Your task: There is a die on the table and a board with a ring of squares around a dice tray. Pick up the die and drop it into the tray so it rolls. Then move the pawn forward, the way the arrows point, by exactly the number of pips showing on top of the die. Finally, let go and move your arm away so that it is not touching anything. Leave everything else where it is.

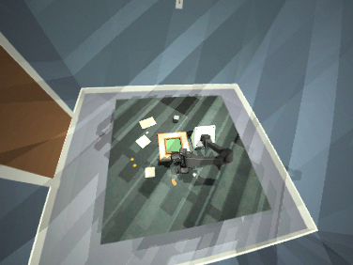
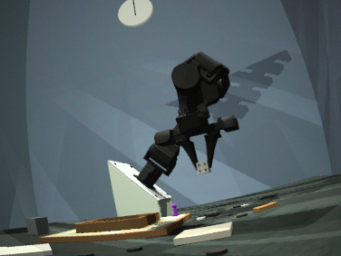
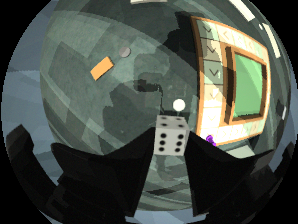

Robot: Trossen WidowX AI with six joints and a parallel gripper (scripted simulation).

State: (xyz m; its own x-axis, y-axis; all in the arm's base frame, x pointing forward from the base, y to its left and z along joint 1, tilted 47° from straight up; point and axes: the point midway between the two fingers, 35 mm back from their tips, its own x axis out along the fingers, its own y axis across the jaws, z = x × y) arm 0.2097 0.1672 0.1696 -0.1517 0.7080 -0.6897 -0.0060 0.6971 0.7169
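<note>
The purple pawn lies 11 cm to the right of my gripper tip, 9 cm below it and 7 cm behind it. Round my gripper tip: green dice tray 20 cm to the right, 11 cm below, 6 cm ahead; white die right at my gripper tip.
</note>
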